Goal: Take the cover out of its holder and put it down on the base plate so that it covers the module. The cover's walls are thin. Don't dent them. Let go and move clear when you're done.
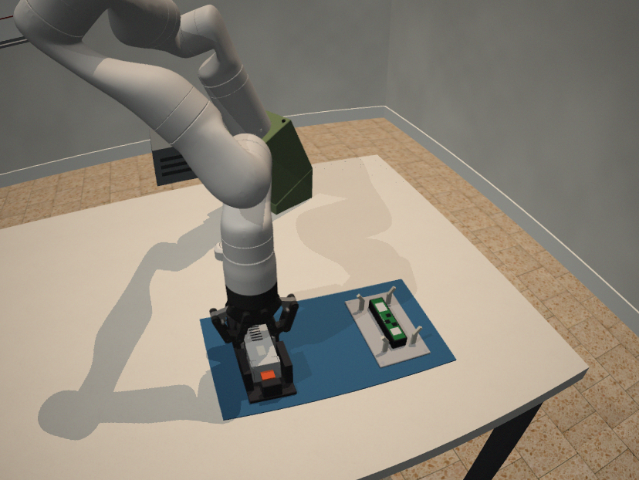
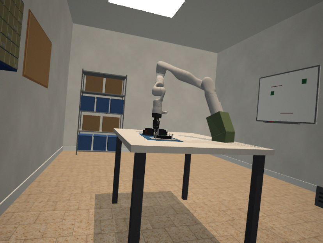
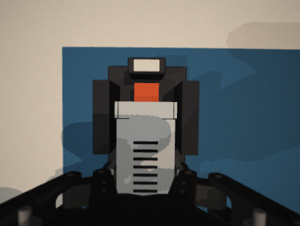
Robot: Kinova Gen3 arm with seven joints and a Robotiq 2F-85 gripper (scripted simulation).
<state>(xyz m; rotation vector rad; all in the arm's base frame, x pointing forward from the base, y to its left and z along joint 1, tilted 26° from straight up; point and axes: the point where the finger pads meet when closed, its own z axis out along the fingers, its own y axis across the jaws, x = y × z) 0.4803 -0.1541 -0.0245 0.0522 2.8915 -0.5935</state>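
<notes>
Right now the grey cover is right at my hand.
</notes>
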